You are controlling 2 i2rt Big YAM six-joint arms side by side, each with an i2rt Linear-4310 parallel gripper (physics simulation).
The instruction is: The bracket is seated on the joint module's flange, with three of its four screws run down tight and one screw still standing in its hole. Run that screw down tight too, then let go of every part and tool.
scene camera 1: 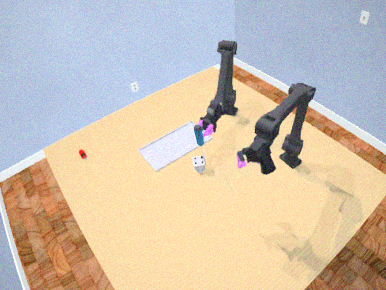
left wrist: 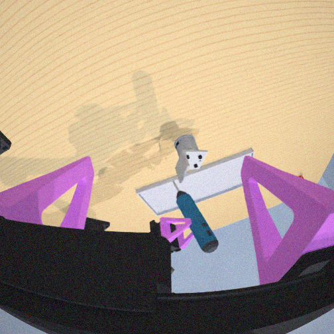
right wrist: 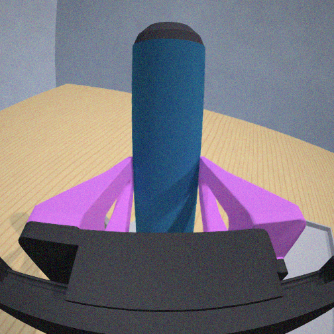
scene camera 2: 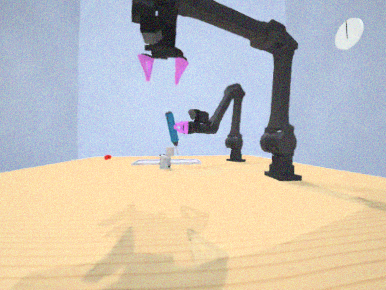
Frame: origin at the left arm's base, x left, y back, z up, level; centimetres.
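Seen in the pictures: left gripper, fingertip midpoint: [scene camera 1: 247,165] [scene camera 2: 161,83]; right gripper, fingertip midpoint: [scene camera 1: 199,134] [scene camera 2: 172,126]; left arm's base, link origin: [scene camera 1: 290,160] [scene camera 2: 281,177]; right arm's base, link origin: [scene camera 1: 228,111] [scene camera 2: 235,161].
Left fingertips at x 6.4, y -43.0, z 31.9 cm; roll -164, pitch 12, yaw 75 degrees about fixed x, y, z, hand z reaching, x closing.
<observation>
Offsets run from my left fingertips to a thing's top centre.
The bracket [scene camera 1: 198,161] [left wrist: 196,159] sits on the grey joint module @(dx -34.9, dy -2.9, dz -25.5 cm) [scene camera 1: 200,170] [scene camera 2: 165,162] [left wrist: 185,142], which stands upright on the table. Dark screw heads show on its white plate; which one stands proud cannot be told. My right gripper [scene camera 1: 205,128] [scene camera 2: 181,127] [right wrist: 165,165] is shut on the blue screwdriver @(dx -38.8, dy +1.2, dz -1.9 cm) [scene camera 1: 199,136] [scene camera 2: 171,127] [left wrist: 198,222] [right wrist: 167,110]. The screwdriver is slightly tilted, shaft down, its tip close to the bracket's upright side; contact cannot be told. My left gripper [scene camera 2: 162,82] [left wrist: 167,164] is open and empty, high above the table. The module is hidden in the right wrist view.
A pale shallow tray @(dx -59.6, dy -3.8, dz -30.3 cm) [scene camera 1: 165,150] [left wrist: 220,176] [right wrist: 310,250] lies beside the module, partly under the screwdriver. A small red tool @(dx -87.1, dy -56.3, dz -28.5 cm) [scene camera 1: 82,154] [scene camera 2: 107,157] lies near the table's far left edge in scene camera 1.
</observation>
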